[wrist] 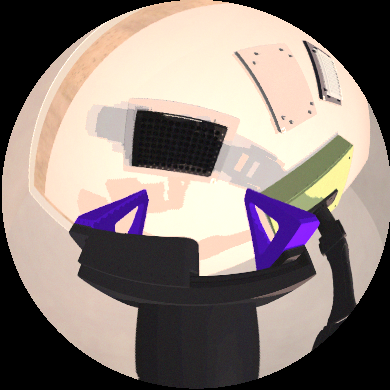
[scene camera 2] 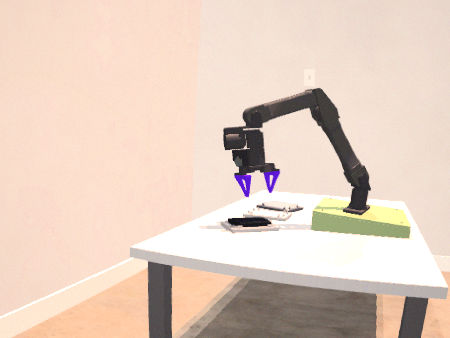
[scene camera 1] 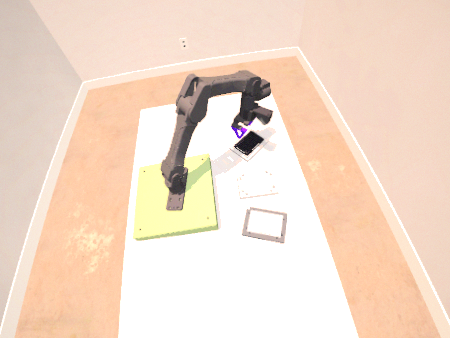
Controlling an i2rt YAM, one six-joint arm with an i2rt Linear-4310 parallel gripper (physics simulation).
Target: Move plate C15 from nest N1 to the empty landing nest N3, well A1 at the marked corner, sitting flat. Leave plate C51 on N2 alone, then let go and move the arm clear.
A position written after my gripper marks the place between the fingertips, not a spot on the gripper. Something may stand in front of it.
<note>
My gripper (scene camera 2: pixel 258 195) is open, with nothing in its grasp. Also in view: a black perforated plate (wrist: pixel 166 141). I also see a grey-framed white gridded tray (scene camera 1: pixel 264 223).
My gripper also shows in the wrist view (wrist: pixel 195 193).
</note>
